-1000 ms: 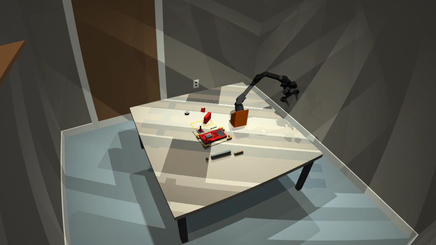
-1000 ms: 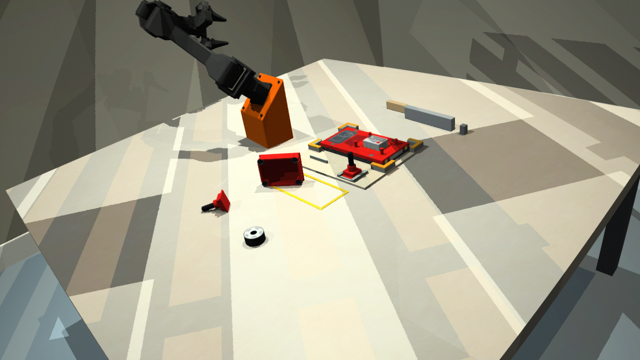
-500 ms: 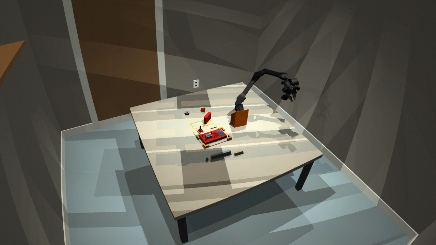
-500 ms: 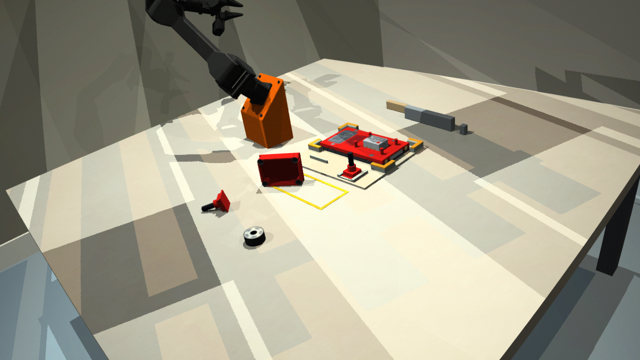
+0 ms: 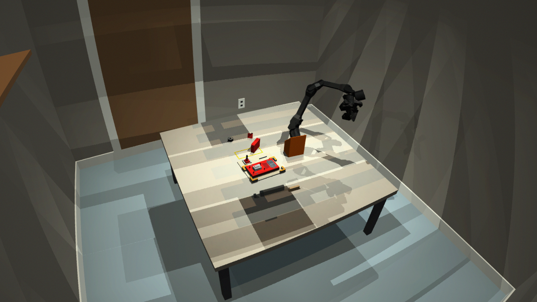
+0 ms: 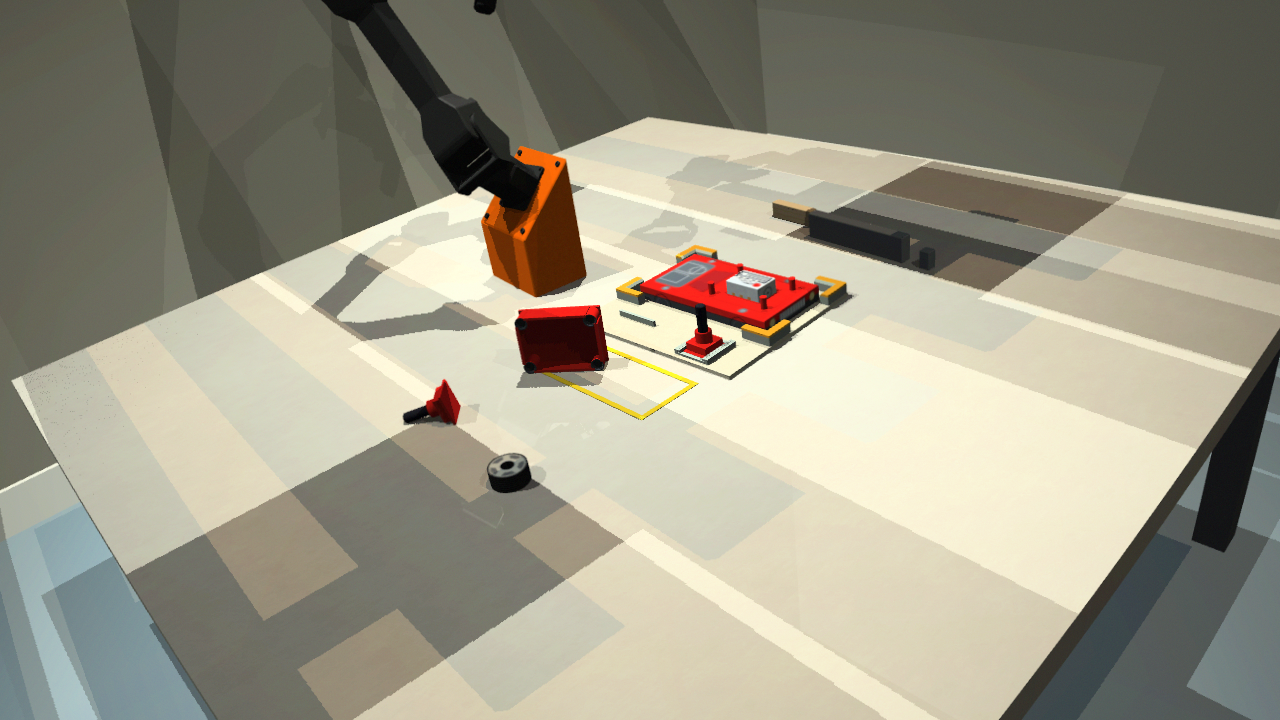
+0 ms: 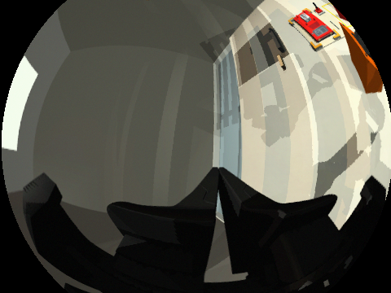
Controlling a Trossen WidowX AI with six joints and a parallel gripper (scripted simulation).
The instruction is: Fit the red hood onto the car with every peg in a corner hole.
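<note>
Now: the red hood 490 mm ahead of my gripper tip, 410 mm to the right of it and 340 mm below it. Round my gripper tip: black wheel 620 mm ahead, 580 mm to the right, 370 mm below.
</note>
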